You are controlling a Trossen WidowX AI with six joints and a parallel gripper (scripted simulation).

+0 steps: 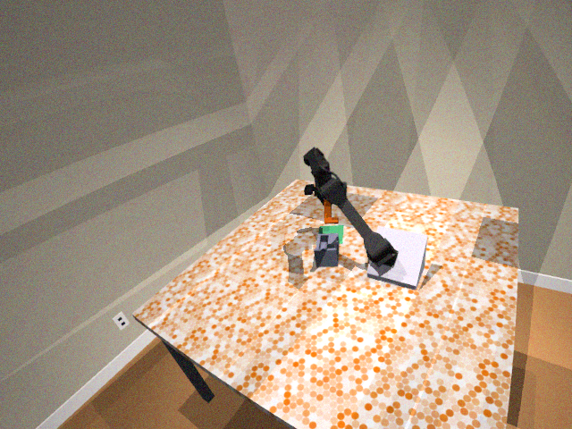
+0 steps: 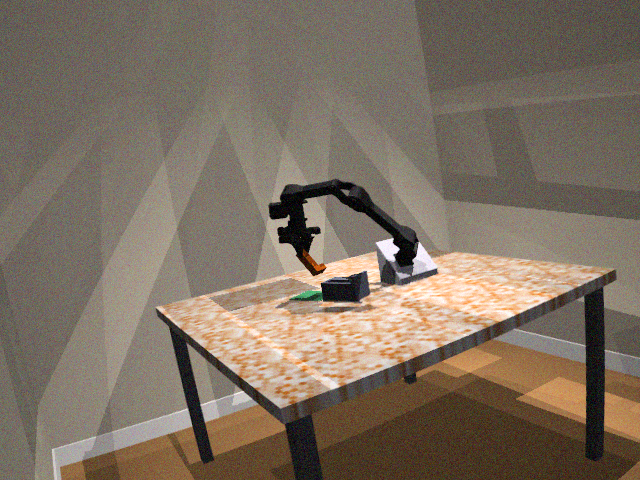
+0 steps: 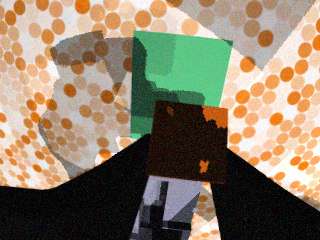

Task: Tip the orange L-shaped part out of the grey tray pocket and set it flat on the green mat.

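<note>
Now: gripper tip 10 mm past the green mat, 20 mm to the right of it and 170 mm above it. Also, from my gripper tip: orange L-shaped part: 30 mm behind, 20 mm to the left, 30 mm below.
</note>
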